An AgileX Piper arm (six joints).
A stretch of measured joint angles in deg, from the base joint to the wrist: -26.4, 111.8, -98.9, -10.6, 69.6, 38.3; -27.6, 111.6, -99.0, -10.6, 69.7, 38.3; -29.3, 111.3, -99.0, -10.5, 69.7, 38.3; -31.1, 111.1, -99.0, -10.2, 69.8, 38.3; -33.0, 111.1, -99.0, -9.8, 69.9, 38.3; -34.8, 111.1, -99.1, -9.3, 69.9, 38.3; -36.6, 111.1, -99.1, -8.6, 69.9, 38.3; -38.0, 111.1, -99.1, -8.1, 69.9, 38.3; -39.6, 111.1, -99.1, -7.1, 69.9, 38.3
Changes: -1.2, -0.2, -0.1, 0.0, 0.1, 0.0; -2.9, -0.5, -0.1, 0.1, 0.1, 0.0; -4.7, -0.7, -0.1, 0.4, 0.2, 0.0; -6.6, -0.7, -0.1, 0.8, 0.3, 0.0; -8.4, -0.7, -0.2, 1.3, 0.3, 0.0; -10.2, -0.7, -0.2, 2.0, 0.3, 0.0; -11.6, -0.7, -0.2, 2.5, 0.3, 0.0; -13.2, -0.7, -0.2, 3.5, 0.3, 0.0
